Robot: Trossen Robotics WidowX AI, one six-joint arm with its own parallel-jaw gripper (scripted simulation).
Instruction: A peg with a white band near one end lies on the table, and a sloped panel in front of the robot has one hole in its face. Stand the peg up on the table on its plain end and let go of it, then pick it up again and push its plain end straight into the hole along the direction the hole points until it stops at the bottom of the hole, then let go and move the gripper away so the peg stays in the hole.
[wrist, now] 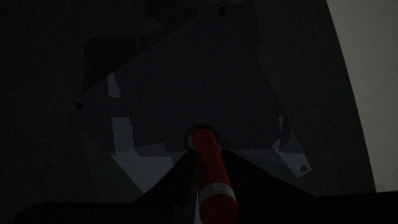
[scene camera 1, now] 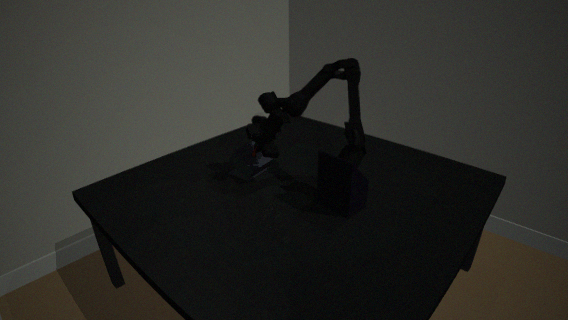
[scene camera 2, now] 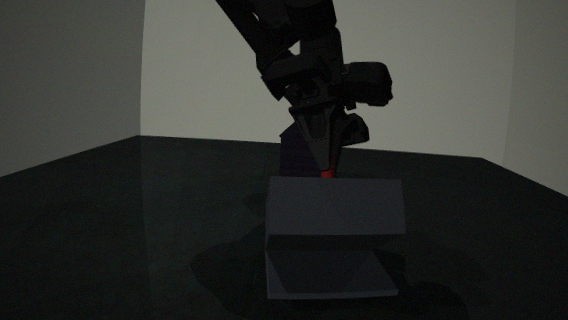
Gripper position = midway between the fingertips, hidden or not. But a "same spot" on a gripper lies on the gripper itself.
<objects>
gripper: wrist; scene camera 1; scene camera 2 327, 173
same spot on gripper: [wrist: 254, 188] = [scene camera 1: 256, 141]
</objects>
